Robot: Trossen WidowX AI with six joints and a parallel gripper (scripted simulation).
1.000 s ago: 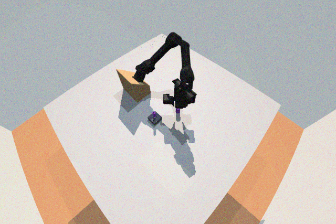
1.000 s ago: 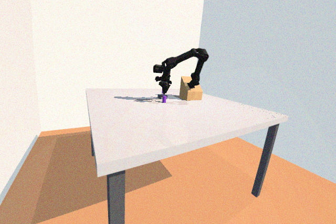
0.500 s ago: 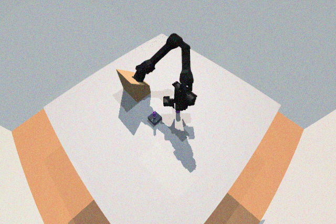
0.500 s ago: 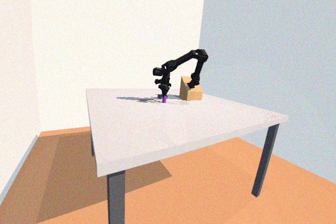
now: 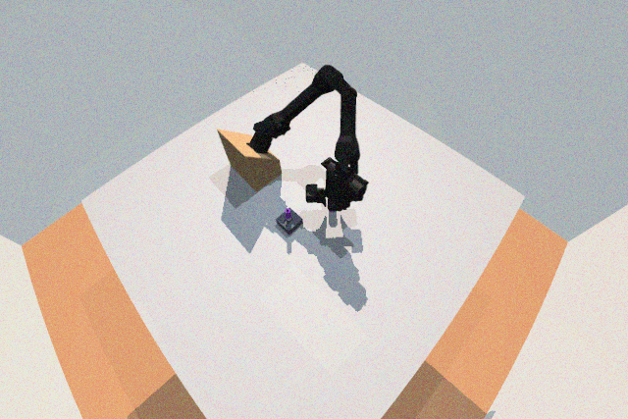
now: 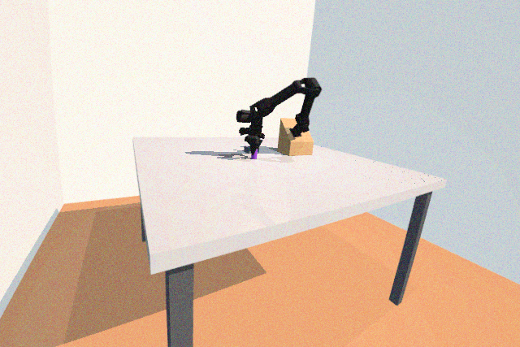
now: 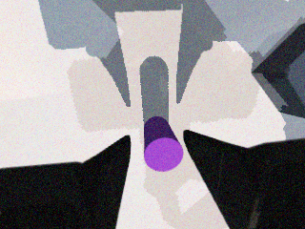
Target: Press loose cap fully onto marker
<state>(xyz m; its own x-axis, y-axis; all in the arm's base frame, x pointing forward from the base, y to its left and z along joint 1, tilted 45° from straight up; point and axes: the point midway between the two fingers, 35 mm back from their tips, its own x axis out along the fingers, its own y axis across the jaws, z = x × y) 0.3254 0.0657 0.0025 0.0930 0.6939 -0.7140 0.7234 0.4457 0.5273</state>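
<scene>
My gripper tip is 14 cm to the left of the grey holder block, 8 cm past it and 1 cm above it. Round my gripper tip: purple cap: right at my gripper tip.
</scene>
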